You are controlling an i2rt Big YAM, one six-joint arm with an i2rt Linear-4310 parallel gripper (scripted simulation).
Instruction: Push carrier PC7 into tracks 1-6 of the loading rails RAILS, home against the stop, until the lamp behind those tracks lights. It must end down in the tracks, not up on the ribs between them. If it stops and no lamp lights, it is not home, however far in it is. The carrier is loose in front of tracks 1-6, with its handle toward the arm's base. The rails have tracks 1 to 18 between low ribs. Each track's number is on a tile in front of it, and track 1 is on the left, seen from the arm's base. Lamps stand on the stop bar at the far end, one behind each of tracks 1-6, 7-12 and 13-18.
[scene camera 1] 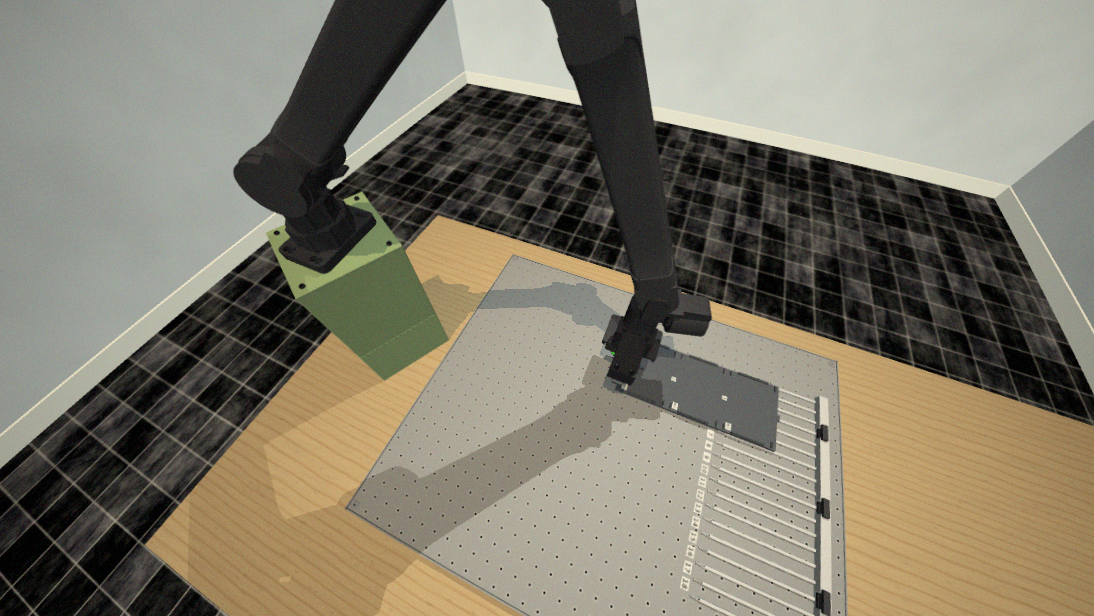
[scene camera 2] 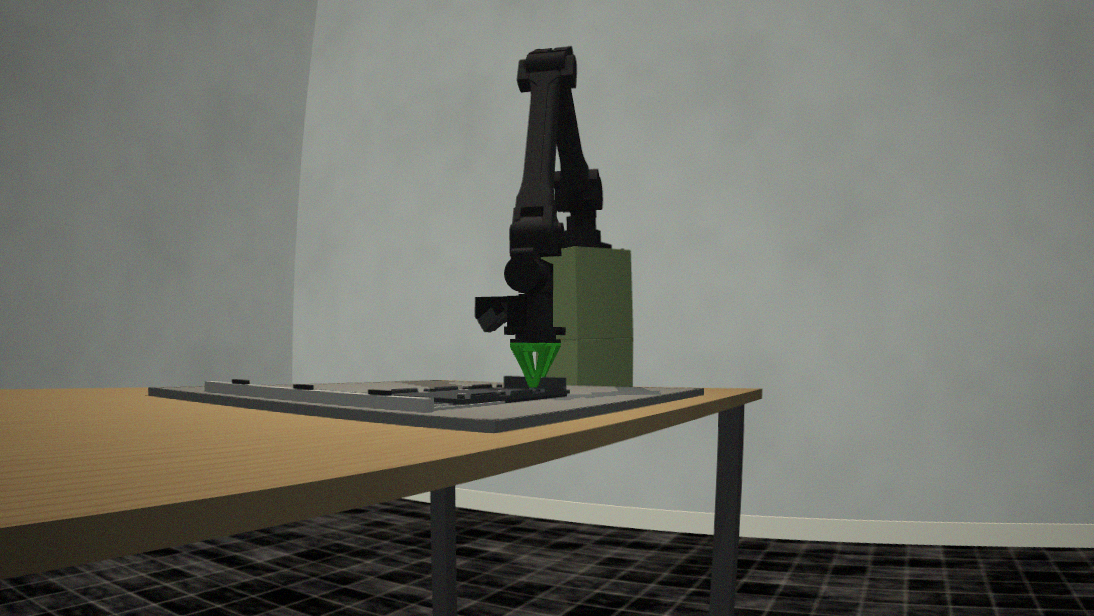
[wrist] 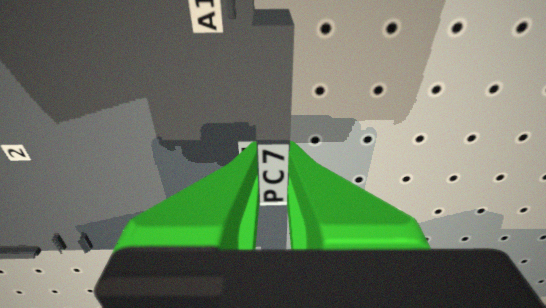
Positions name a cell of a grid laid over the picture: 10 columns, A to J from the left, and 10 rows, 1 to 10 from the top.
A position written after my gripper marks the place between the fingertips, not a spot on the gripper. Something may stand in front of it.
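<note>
There's a carrier PC7 (scene camera 1: G7) that I can see, and the wrist view shows me the carrier PC7 as well (wrist: C4). I can see my gripper too, both in scene camera 2 (scene camera 2: E7) and, for the same gripper, in the wrist view (wrist: F5).
</note>
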